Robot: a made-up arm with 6 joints. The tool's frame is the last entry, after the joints.
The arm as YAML. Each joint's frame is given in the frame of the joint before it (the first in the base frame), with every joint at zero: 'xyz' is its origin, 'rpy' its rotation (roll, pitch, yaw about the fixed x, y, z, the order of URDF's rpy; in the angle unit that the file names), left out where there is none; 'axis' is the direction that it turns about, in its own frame. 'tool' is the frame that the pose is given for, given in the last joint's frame.
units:
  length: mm
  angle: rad
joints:
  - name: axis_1
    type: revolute
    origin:
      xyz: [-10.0, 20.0, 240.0]
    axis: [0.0, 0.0, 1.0]
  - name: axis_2
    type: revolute
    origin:
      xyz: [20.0, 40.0, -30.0]
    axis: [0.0, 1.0, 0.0]
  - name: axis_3
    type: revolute
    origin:
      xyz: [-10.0, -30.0, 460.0]
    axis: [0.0, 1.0, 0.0]
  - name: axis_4
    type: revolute
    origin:
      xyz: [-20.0, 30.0, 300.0]
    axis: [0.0, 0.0, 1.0]
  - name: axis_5
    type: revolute
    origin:
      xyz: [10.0, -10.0, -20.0]
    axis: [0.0, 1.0, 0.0]
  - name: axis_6
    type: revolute
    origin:
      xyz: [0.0, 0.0, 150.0]
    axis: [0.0, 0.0, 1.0]
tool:
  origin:
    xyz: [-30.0, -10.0, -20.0]
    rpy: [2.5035, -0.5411, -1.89]
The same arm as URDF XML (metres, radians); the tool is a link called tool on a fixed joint. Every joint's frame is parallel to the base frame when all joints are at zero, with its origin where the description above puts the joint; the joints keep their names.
<robot name="arm">
<link name="base_link"/>
<link name="link1"/>
<link name="link2"/>
<link name="link3"/>
<link name="link4"/>
<link name="link5"/>
<link name="link6"/>
<link name="tool"/>
<joint name="axis_1" type="continuous"><parent link="base_link"/><child link="link1"/><origin xyz="-0.01 0.02 0.24"/><axis xyz="0 0 1"/></joint>
<joint name="axis_2" type="continuous"><parent link="link1"/><child link="link2"/><origin xyz="0.02 0.04 -0.03"/><axis xyz="0 1 0"/></joint>
<joint name="axis_3" type="continuous"><parent link="link2"/><child link="link3"/><origin xyz="-0.01 -0.03 0.46"/><axis xyz="0 1 0"/></joint>
<joint name="axis_4" type="continuous"><parent link="link3"/><child link="link4"/><origin xyz="-0.02 0.03 0.3"/><axis xyz="0 0 1"/></joint>
<joint name="axis_5" type="continuous"><parent link="link4"/><child link="link5"/><origin xyz="0.01 -0.01 -0.02"/><axis xyz="0 1 0"/></joint>
<joint name="axis_6" type="continuous"><parent link="link5"/><child link="link6"/><origin xyz="0 0 0.15"/><axis xyz="0 0 1"/></joint>
<joint name="tool_joint" type="fixed"><parent link="link6"/><child link="tool"/><origin xyz="-0.03 -0.01 -0.02" rpy="2.5035 -0.5411 -1.89"/></joint>
</robot>

